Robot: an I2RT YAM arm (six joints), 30 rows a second.
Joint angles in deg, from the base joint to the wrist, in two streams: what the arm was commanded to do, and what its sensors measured. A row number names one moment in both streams.
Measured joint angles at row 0:
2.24, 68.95, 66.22, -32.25, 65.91, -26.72
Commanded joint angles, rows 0 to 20:
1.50, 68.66, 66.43, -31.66, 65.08, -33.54
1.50, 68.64, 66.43, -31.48, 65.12, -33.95
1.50, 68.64, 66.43, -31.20, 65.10, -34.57
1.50, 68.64, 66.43, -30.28, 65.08, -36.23
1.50, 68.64, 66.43, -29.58, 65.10, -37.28
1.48, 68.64, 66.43, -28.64, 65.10, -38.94
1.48, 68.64, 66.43, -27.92, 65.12, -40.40
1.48, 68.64, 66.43, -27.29, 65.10, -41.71
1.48, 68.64, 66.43, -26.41, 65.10, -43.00
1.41, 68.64, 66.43, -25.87, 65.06, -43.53
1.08, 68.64, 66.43, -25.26, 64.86, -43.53
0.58, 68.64, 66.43, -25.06, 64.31, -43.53
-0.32, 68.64, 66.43, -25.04, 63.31, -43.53
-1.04, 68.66, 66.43, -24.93, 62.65, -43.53
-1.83, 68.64, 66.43, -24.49, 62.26, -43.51
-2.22, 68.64, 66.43, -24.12, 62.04, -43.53
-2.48, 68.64, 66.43, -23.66, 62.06, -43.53
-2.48, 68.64, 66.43, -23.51, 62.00, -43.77
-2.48, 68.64, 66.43, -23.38, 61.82, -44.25
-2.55, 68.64, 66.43, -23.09, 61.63, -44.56
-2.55, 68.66, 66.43, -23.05, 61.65, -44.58
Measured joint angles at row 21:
-2.37, 68.95, 66.22, -23.77, 62.59, -43.55
